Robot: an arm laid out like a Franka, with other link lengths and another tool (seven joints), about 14 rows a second.
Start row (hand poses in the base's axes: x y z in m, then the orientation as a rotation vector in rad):
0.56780 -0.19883 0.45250 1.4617 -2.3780 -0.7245
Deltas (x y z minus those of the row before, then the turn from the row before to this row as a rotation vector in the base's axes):
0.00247 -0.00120 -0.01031 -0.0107 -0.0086 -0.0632
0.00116 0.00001 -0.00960 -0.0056 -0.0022 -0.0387
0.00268 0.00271 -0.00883 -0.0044 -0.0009 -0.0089
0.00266 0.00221 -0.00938 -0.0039 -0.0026 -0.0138
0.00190 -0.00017 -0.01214 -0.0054 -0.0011 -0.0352
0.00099 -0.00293 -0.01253 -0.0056 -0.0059 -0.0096
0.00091 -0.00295 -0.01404 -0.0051 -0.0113 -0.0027
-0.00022 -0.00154 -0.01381 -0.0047 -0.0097 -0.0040
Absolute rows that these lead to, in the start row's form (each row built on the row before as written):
0.57027 -0.20003 0.44219 1.3939 -2.4406 -0.7205
0.57143 -0.20002 0.43259 1.3496 -2.4757 -0.7206
0.57411 -0.19731 0.42376 1.3385 -2.4841 -0.7162
0.57677 -0.19510 0.41438 1.3230 -2.4978 -0.7127
0.57867 -0.19527 0.40224 1.2809 -2.5280 -0.7124
0.57966 -0.19820 0.38971 1.2718 -2.5407 -0.7041
0.58057 -0.20115 0.37567 1.2745 -2.5520 -0.6925
0.58035 -0.20269 0.36186 1.2747 -2.5630 -0.6824

